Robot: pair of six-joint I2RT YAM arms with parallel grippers.
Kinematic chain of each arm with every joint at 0, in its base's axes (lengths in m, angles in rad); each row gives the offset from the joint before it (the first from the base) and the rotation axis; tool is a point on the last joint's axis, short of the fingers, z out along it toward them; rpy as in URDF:
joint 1: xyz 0 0 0.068 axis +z
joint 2: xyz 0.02 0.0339 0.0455 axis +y
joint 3: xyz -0.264 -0.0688 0 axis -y
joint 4: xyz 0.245 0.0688 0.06 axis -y
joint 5: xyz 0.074 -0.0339 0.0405 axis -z
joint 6: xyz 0.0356 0 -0.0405 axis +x
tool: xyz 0 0 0 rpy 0 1.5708 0
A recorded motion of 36 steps. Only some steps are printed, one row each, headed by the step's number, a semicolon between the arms.
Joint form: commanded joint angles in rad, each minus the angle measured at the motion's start. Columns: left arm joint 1, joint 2, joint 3, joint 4, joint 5, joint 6; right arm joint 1, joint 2, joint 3, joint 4, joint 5, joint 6.
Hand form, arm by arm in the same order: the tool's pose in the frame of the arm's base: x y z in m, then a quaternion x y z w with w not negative. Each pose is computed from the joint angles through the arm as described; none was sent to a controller.
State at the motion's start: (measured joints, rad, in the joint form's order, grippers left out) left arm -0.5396 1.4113 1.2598 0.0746 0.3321 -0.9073; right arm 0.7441 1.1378 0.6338 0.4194 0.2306 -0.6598
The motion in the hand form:
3: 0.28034 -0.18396 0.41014 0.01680 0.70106 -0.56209 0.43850; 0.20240 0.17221 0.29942 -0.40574 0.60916 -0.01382 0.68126
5: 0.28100 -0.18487 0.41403 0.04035 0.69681 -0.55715 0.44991; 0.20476 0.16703 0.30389 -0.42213 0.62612 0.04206 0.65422
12: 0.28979 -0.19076 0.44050 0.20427 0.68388 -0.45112 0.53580; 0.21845 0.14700 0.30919 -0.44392 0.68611 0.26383 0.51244
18: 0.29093 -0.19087 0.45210 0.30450 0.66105 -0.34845 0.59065; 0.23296 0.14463 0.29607 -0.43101 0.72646 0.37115 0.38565
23: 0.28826 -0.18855 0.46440 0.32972 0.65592 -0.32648 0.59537; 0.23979 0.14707 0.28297 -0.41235 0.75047 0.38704 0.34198
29: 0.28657 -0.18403 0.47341 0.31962 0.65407 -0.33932 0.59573; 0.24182 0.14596 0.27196 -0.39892 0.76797 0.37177 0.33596
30: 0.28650 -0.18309 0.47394 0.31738 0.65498 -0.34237 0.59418; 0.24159 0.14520 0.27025 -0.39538 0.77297 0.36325 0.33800
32: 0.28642 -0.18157 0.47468 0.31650 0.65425 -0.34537 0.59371; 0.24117 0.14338 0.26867 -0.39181 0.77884 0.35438 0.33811
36: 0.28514 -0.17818 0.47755 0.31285 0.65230 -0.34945 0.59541; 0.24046 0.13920 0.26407 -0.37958 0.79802 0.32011 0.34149
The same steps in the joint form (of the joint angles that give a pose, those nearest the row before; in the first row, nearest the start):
3: -0.0005 0.0006 0.0474 0.0479 0.0599 0.0162; -0.0180 -0.0021 0.0800 -0.0698 -0.0722 0.0634
5: -0.0002 0.0069 0.0639 0.0479 0.0773 0.0625; -0.0557 -0.0154 0.1208 -0.1925 -0.1999 0.1352
12: 0.0023 0.0730 0.2499 -0.1209 0.1206 0.5069; -0.2152 0.0159 0.2575 -0.5467 -0.7185 0.3708
18: 0.0012 0.0948 0.3376 -0.2312 0.0934 0.8329; -0.2755 0.1210 0.3413 -0.7480 -0.9637 0.4513
23: 0.0034 0.1030 0.4066 -0.3125 0.0977 0.9073; -0.2808 0.1732 0.3510 -0.7884 -0.9855 0.4853
29: 0.0138 0.0999 0.4337 -0.3234 0.1135 0.8728; -0.2836 0.1850 0.3254 -0.7743 -0.9437 0.4972
30: 0.0165 0.0988 0.4348 -0.3252 0.1179 0.8646; -0.2836 0.1823 0.3183 -0.7711 -0.9224 0.4985
32: 0.0210 0.0966 0.4345 -0.3240 0.1260 0.8589; -0.2869 0.1784 0.3127 -0.7773 -0.9033 0.4959
36: 0.0287 0.0891 0.4352 -0.3215 0.1344 0.8473; -0.2912 0.1692 0.2974 -0.7891 -0.8254 0.4915

